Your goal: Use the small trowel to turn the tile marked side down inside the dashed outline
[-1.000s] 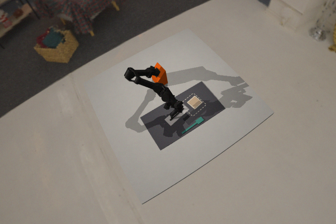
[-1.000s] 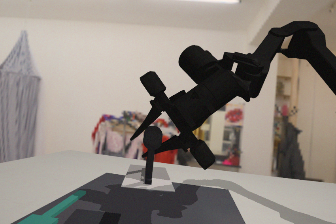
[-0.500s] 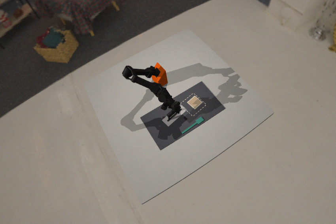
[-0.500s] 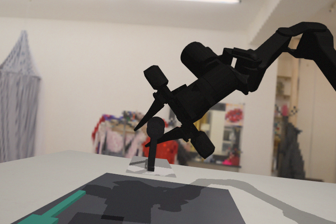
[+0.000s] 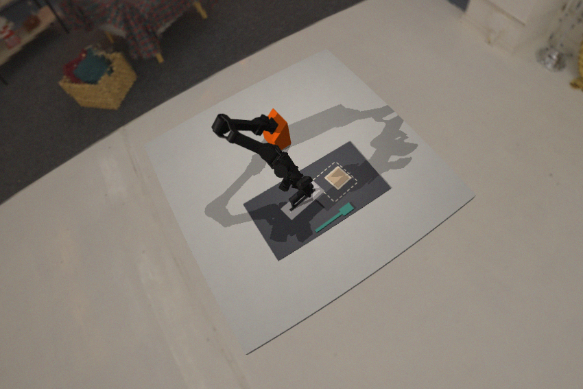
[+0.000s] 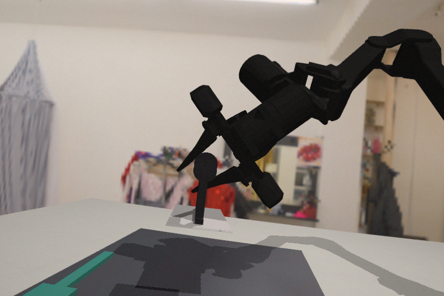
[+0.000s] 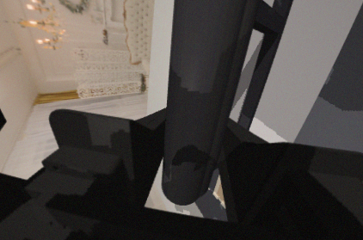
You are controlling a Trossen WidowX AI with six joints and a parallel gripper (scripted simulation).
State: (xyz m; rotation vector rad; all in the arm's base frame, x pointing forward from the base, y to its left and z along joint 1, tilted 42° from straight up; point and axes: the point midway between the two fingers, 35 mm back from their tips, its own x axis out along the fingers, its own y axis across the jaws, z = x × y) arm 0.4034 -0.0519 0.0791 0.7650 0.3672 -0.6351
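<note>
Right now the tan square tile is 21 cm to the left of my gripper tip, 13 cm below it and 5 cm behind it. Round my gripper tip: teal trowel 13 cm below, 11 cm ahead, 8 cm to the left; dark mat 15 cm below, 6 cm to the left, 3 cm behind.
</note>
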